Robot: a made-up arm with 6 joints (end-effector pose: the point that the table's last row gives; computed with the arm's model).
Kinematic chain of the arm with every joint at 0, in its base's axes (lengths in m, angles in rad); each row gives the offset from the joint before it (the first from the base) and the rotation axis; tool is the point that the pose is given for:
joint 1: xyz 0 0 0.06 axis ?
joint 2: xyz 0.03 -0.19 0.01 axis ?
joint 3: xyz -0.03 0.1 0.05 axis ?
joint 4: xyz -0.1 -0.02 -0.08 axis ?
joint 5: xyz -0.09 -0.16 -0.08 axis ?
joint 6: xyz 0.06 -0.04 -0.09 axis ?
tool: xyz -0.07 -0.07 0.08
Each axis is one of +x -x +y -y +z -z.
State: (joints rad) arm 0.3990 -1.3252 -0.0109 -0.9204 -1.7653 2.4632
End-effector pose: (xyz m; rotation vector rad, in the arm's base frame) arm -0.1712 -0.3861 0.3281 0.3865 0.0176 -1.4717
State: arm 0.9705 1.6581 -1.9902 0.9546 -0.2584 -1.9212
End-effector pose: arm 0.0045 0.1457 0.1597 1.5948 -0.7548 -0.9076
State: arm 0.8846 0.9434 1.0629 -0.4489 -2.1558 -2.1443
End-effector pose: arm -0.2078 -0.1620 -0.2871 -0.1869 2.5694 -1.4630
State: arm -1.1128 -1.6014 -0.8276 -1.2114 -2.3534 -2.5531
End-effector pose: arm -0.1465 0.2409 0.3497 -0.4325 -1.4632 -0.7763
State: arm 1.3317 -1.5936 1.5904 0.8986 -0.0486 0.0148
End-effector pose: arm 0.3775 -0.1948 -0.2048 0.5359 -0.4953 1.4968
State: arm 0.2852 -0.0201 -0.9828 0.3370 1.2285 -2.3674
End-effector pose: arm -0.1929 0.1316 -0.1525 -1.1496 -1.1684 -0.6041
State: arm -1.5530 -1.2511 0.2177 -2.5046 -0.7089 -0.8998
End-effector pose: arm 0.1272 0.1212 0.3287 -0.3575 -2.0091 0.5663
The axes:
joint 1: +x
joint 2: -y
joint 3: -x
joint 4: -y
joint 5: +z
joint 6: +x

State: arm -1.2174 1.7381 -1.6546 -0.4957 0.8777 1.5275
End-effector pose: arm 0.2593 -0.1109 -0.2137 0.4395 2.0153 1.8165
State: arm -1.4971 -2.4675 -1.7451 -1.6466 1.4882 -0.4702
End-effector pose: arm 0.0988 0.2350 0.0841 1.1201 -0.5709 -0.7556
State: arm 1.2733 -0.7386 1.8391 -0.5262 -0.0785 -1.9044
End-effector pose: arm -0.0375 -0.3911 -0.0265 -2.5395 -0.1964 0.9019
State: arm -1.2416 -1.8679 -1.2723 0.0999 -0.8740 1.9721
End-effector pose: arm -0.1540 0.3860 -0.0064 0.3390 -1.9018 -1.8727
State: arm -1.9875 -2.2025 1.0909 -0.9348 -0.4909 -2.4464
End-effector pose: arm 0.2935 0.3034 0.2156 -0.7340 -1.5264 -1.0843
